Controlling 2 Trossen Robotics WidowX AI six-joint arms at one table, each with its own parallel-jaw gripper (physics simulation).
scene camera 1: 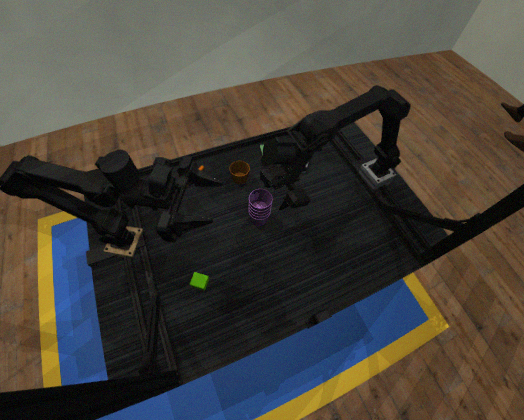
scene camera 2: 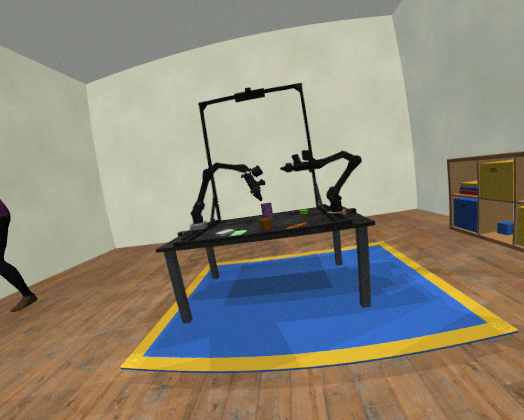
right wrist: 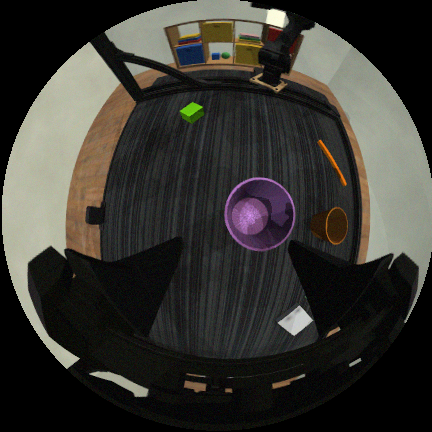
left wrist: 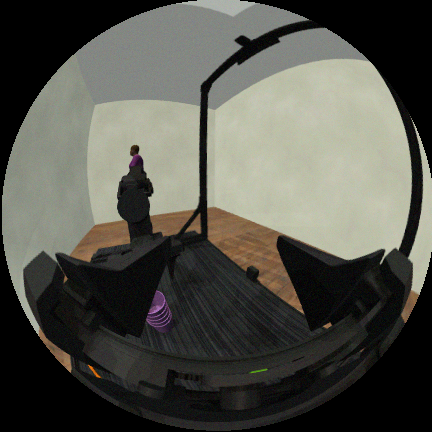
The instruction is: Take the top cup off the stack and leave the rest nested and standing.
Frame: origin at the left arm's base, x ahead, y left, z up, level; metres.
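Where they show: left gripper, fingertip midpoint: [scene camera 1: 217,201] [scene camera 2: 283,168] [left wrist: 224,241]; right gripper, fingertip midpoint: [scene camera 1: 272,197] [scene camera 2: 261,200] [right wrist: 237,244]; left arm's base, link origin: [scene camera 1: 123,239] [scene camera 2: 336,210] [right wrist: 269,80]; right arm's base, link origin: [scene camera 1: 379,169] [scene camera 2: 198,222].
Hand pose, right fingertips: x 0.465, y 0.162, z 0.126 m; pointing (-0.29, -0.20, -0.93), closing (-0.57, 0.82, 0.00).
Things, the pixels of their top centre, and the offset from my right fingertips. Level surfaces: height alone.
- black table, surface height: dz -0.155 m
- orange-brown cup, top centre: [right wrist: 337,223] [scene camera 1: 238,168] [scene camera 2: 265,218] dx -0.138, dy +0.169, dz -0.094 m
- green block, top centre: [right wrist: 190,108] [scene camera 1: 199,280] dx -0.185, dy -0.249, dz -0.127 m
- orange stick, top centre: [right wrist: 333,161] [scene camera 2: 296,225] dx -0.319, dy +0.133, dz -0.145 m
- light green piece, top centre: [scene camera 2: 238,233] dx -0.029, dy +0.310, dz -0.145 m
- white piece, top centre: [right wrist: 296,321] [scene camera 2: 225,231] dx +0.093, dy +0.300, dz -0.140 m
A stack of nested purple cups [scene camera 1: 260,205] [scene camera 2: 267,209] [left wrist: 160,312] [right wrist: 250,216] stands upright on the black table [scene camera 1: 300,260]. In the right wrist view the top cup's round open rim faces the camera, ahead of the fingertips. My right gripper [scene camera 1: 274,194] [scene camera 2: 259,198] [right wrist: 237,244] is open and empty, pointing down, above and beside the stack. My left gripper [scene camera 1: 216,202] [scene camera 2: 284,168] [left wrist: 224,241] is open and empty, held level, higher and off to the left of the stack in scene camera 1. One left finger hides part of the stack in the left wrist view.
An orange-brown cup [scene camera 1: 239,172] [scene camera 2: 265,224] [right wrist: 330,226] stands near the stack. A green block [scene camera 1: 199,280] [right wrist: 192,112], an orange stick [scene camera 2: 296,226] [right wrist: 332,162], a light green piece [scene camera 2: 238,233] and a white piece [scene camera 2: 225,232] [right wrist: 295,320] lie on the table. A black frame [left wrist: 203,160] rises at the table's edge.
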